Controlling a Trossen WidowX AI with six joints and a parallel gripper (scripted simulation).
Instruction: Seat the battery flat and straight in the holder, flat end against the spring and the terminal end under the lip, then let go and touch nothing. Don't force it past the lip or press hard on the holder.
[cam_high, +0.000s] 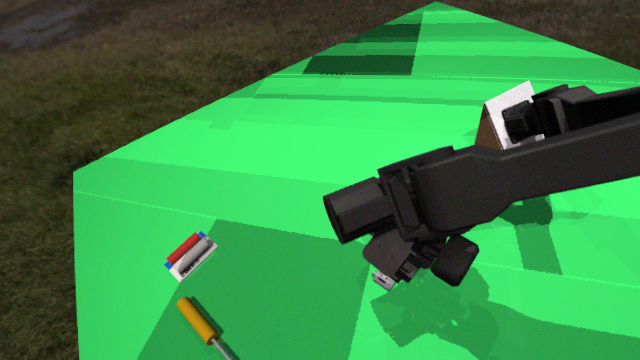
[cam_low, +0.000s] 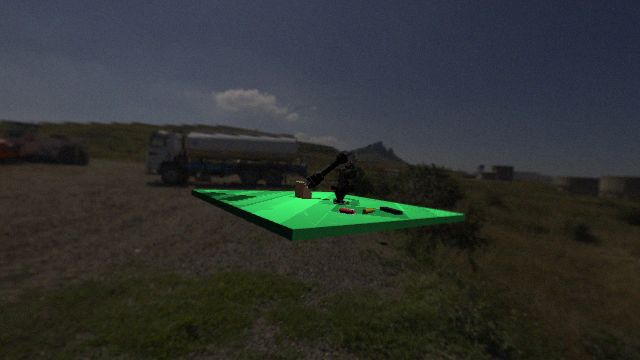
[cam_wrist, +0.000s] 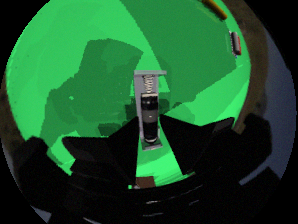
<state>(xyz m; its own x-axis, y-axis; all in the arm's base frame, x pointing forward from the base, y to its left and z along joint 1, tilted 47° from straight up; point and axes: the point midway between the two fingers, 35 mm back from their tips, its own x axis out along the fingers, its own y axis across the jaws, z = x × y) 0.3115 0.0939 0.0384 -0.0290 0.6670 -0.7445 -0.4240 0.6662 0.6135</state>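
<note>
Right now my gripper tip is 10 mm below the battery. From my gripper tip the other things lie so: yellow-handled screwdriver: 320 mm ahead, 20 mm to the right; dark bar: 320 mm ahead, 130 mm to the left, 10 mm above; white card: 330 mm ahead, 190 mm to the right.
</note>
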